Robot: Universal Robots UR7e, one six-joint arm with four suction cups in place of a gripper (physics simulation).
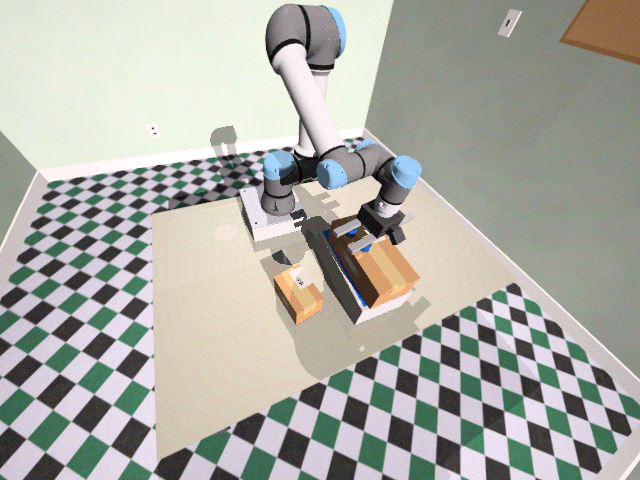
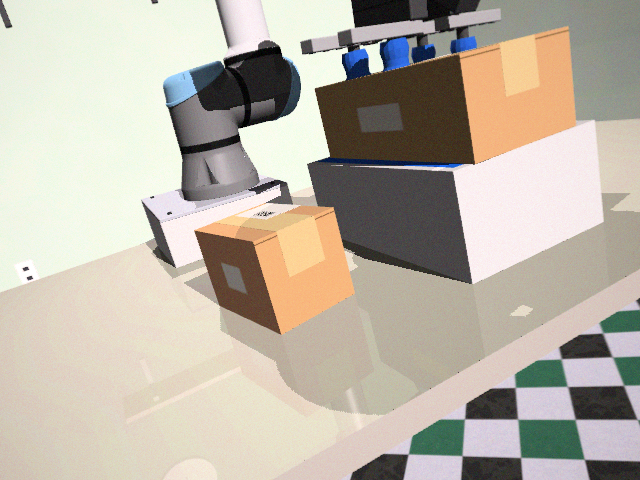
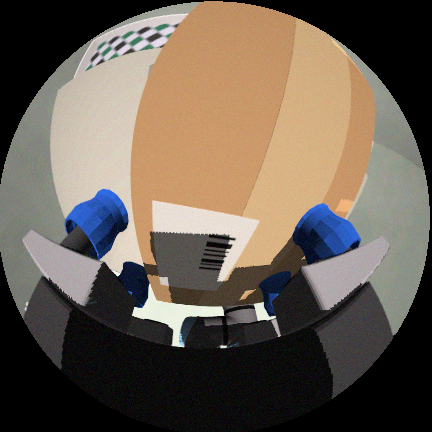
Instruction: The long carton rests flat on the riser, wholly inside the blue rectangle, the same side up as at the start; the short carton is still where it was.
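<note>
The long carton lies flat on top of the white riser, label and tape side up. A strip of the blue rectangle shows along its left edge. My suction gripper sits on the carton's top near the end towards the robot base, with its blue cups pressed to the cardboard. I cannot tell whether any gap is left under the carton. The short carton stands on the mat to the left of the riser, apart from it.
The robot's base block stands behind the short carton. The beige mat carries everything, with checkered floor around it. Walls stand behind and to the right.
</note>
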